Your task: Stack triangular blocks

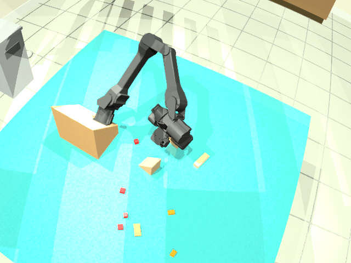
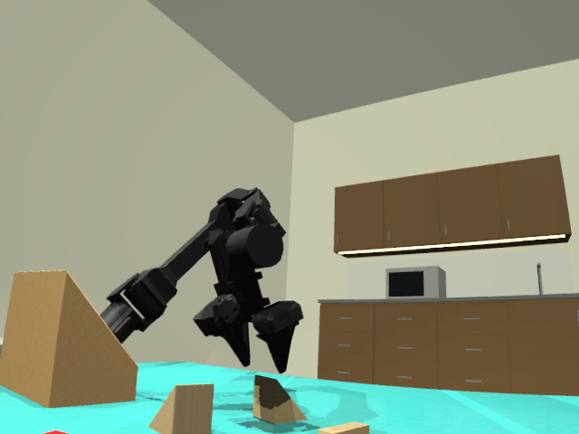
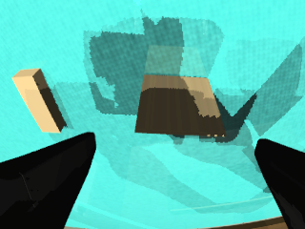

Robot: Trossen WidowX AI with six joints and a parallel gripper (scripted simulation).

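Now: gripper tip 140 mm short of the pale flat bar, 70 mm above it and 20 mm to the left of it.
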